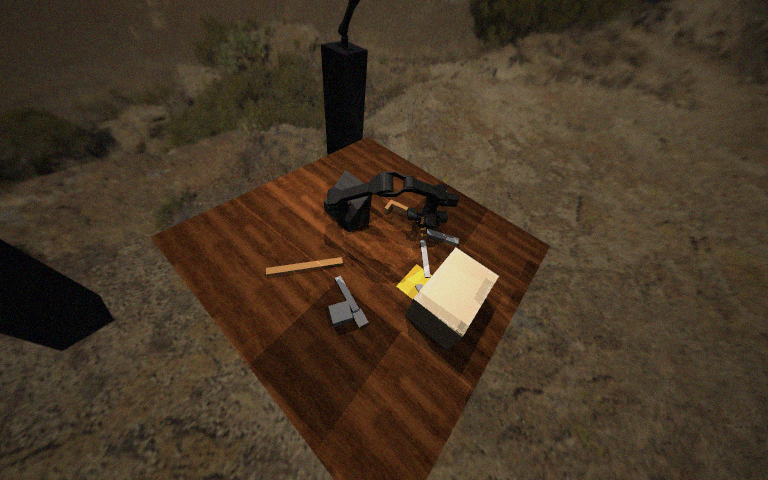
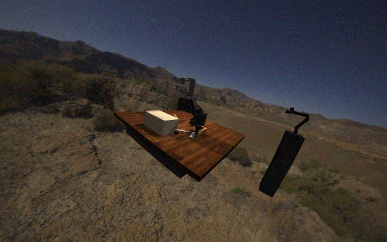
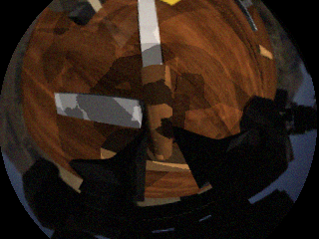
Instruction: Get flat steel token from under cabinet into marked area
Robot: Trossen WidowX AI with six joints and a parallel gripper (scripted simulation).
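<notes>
Right now the grey bar is 10 cm ahead of my gripper tip, 3 cm to the left of it and 1 cm below it. Round my gripper tip: steel token: 18 cm ahead, 27 cm to the right, 2 cm below; wooden stick: 22 cm behind, 53 cm to the right, 1 cm below; grey scraper: 4 cm ahead, 52 cm to the right, 1 cm below.
</notes>
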